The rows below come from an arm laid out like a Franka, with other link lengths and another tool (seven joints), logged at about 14 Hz.
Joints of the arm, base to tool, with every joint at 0 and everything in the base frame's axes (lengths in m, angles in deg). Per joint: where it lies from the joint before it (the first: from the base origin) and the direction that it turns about. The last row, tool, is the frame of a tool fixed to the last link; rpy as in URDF.
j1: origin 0.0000 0.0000 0.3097 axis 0 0 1
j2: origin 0.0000 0.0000 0.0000 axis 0 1 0
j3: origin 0.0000 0.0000 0.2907 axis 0 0 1
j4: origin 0.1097 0.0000 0.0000 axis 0 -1 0
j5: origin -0.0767 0.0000 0.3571 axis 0 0 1
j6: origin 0.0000 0.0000 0.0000 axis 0 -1 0
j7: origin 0.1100 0.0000 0.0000 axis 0 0 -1
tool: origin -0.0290 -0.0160 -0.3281 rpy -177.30 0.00 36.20
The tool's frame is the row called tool.
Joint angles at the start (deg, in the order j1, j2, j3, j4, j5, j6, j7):
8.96, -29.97, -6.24, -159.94, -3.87, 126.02, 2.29
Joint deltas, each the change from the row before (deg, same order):
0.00, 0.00, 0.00, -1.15, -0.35, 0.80, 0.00
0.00, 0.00, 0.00, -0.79, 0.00, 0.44, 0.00
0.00, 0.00, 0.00, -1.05, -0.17, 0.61, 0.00
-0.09, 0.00, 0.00, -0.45, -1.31, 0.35, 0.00
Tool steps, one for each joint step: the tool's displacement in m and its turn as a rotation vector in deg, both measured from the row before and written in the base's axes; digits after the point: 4 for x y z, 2 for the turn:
-0.0053, -0.0010, -0.0067, -0.25, 0.32, 0.29
-0.0045, 0.0001, -0.0047, 0.00, 0.35, 0.04
-0.0059, -0.0004, -0.0061, -0.12, 0.43, 0.17
-0.0013, -0.0050, -0.0023, -0.93, -0.01, 0.84

